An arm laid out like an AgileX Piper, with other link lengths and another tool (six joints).
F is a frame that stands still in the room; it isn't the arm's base.
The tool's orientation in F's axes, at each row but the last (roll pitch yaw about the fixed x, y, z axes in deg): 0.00 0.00 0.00; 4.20 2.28 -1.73; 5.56 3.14 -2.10; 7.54 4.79 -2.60; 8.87 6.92 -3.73; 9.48 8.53 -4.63; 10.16 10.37 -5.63; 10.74 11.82 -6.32; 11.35 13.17 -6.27; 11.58 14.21 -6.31; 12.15 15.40 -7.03; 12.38 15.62 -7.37
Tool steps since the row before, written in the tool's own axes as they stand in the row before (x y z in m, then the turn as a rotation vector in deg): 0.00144 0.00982 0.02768 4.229 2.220 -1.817; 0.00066 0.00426 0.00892 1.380 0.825 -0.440; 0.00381 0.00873 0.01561 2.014 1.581 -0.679; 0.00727 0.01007 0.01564 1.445 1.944 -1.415; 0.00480 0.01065 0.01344 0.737 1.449 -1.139; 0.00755 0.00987 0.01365 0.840 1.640 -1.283; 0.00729 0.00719 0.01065 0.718 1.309 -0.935; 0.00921 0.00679 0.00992 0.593 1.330 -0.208; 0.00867 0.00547 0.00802 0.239 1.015 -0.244; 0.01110 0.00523 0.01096 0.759 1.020 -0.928; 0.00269 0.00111 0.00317 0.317 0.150 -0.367; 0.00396 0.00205 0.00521 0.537 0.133 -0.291
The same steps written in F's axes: 0.00144 0.00982 0.02768 4.229 2.220 -1.817; 0.00113 0.00356 0.00917 1.389 0.813 -0.433; 0.00496 0.00700 0.01615 2.041 1.566 -0.632; 0.00900 0.00753 0.01616 1.439 2.050 -1.264; 0.00710 0.00801 0.01423 0.726 1.563 -0.984; 0.01028 0.00668 0.01380 0.828 1.768 -1.109; 0.00975 0.00426 0.01025 0.722 1.389 -0.807; 0.01173 0.00355 0.00889 0.734 1.272 -0.079; 0.01083 0.00262 0.00673 0.336 1.012 -0.093; 0.01389 0.00141 0.00870 0.690 1.116 -0.869; 0.00350 -0.00001 0.00250 0.244 0.195 -0.400; 0.00537 0.00020 0.00426 0.469 0.133 -0.391
